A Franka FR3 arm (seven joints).
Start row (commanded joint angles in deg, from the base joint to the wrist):
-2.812 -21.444 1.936 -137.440 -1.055 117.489 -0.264
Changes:
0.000 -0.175 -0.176 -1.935 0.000 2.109 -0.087
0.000 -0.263 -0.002 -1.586 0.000 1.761 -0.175
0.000 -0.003 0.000 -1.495 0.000 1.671 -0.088
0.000 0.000 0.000 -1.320 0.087 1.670 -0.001
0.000 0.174 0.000 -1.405 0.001 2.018 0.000
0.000 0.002 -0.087 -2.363 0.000 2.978 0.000
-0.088 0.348 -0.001 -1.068 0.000 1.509 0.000
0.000 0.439 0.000 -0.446 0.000 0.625 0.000
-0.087 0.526 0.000 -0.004 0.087 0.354 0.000
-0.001 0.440 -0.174 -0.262 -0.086 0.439 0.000
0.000 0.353 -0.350 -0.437 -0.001 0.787 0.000
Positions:
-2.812 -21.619 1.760 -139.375 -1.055 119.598 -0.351
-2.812 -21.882 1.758 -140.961 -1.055 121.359 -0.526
-2.812 -21.885 1.758 -142.456 -1.055 123.030 -0.614
-2.812 -21.885 1.758 -143.776 -0.968 124.700 -0.615
-2.812 -21.711 1.758 -145.181 -0.967 126.718 -0.615
-2.812 -21.709 1.671 -147.544 -0.967 129.696 -0.615
-2.900 -21.361 1.670 -148.612 -0.967 131.205 -0.615
-2.900 -20.922 1.670 -149.058 -0.967 131.830 -0.615
-2.987 -20.396 1.670 -149.062 -0.880 132.184 -0.615
-2.988 -19.956 1.496 -149.324 -0.966 132.623 -0.615
-2.988 -19.603 1.146 -149.761 -0.967 133.410 -0.615

